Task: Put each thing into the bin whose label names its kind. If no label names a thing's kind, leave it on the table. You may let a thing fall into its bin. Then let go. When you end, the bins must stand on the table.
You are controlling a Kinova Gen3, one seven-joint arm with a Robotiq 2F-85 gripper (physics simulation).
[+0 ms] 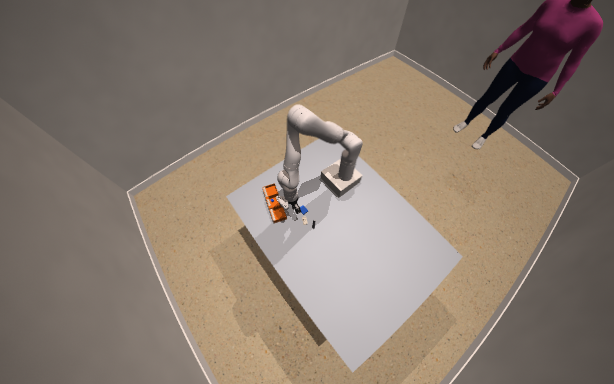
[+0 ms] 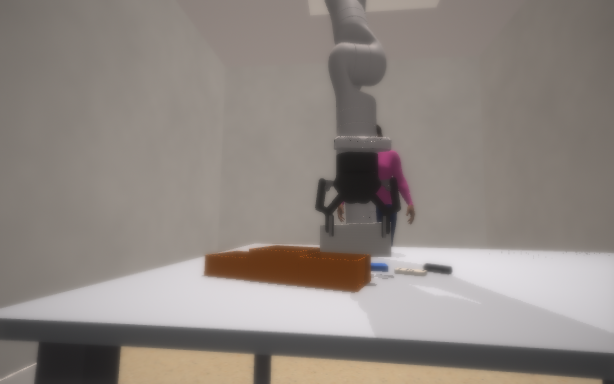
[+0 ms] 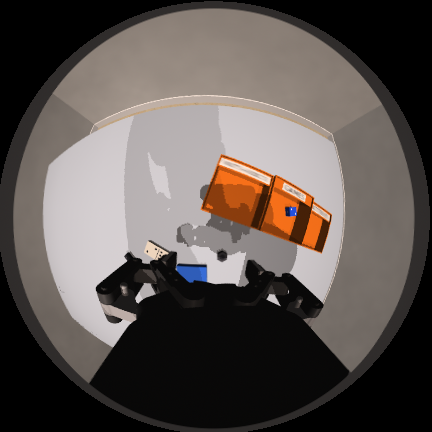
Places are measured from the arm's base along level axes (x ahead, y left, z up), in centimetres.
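Where they show: gripper, fingertip midpoint: (image 1: 293,206) (image 2: 357,237) (image 3: 211,263); arm's base at its link origin: (image 1: 345,175) (image 2: 361,224).
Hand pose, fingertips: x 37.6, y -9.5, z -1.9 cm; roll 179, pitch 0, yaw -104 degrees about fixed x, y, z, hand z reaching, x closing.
Observation:
Things, the pixels of their top centre, and the offset from my fingertips. "pt": a spot on its surface instead. Level surfaces: height alone.
- blue die at its top centre: (image 3: 293,211) (image 1: 272,199) dy -14.6, dx +4.7, dz -4.0 cm
- small black round piece at its top centre: (image 3: 221,256) dy -1.6, dx -1.3, dz -5.5 cm
- blue flat square at a spot on its surface: (image 3: 192,272) (image 2: 372,264) (image 1: 302,210) pt dy +3.6, dx -3.6, dz -5.3 cm
- cream domino at its top centre: (image 3: 156,253) (image 2: 410,269) (image 1: 304,220) dy +9.4, dx +0.2, dz -5.6 cm
- black cylinder at its top centre: (image 2: 436,264) (image 1: 313,223) dy +15.1, dx -1.8, dz -4.9 cm
- grey-white table at its surface level: dz -6.3 cm
Three orange bins stand in a row: an end bin (image 1: 278,215) (image 3: 232,192), the middle bin (image 1: 270,204) (image 3: 275,215) and the other end bin (image 1: 270,190) (image 3: 315,227). The middle label looks like "GAMES"; the others are unreadable. A blue die (image 1: 272,200) (image 3: 291,211) lies in the middle bin. My gripper (image 2: 357,230) (image 3: 211,263) is open and empty, above the table beside the bins. A small black round piece (image 3: 222,255) lies below it. A blue flat square (image 1: 303,210) (image 2: 379,267) (image 3: 192,272), a cream domino (image 1: 304,220) (image 2: 410,271) (image 3: 156,249) and a black cylinder (image 1: 314,224) (image 2: 438,268) lie on the table.
The arm's base (image 1: 341,179) (image 2: 355,240) stands on the grey-white table (image 1: 380,260) (image 2: 175,305). The bins are close to one table edge. A person in a pink top (image 1: 560,37) (image 2: 395,167) stands on the floor away from the table.

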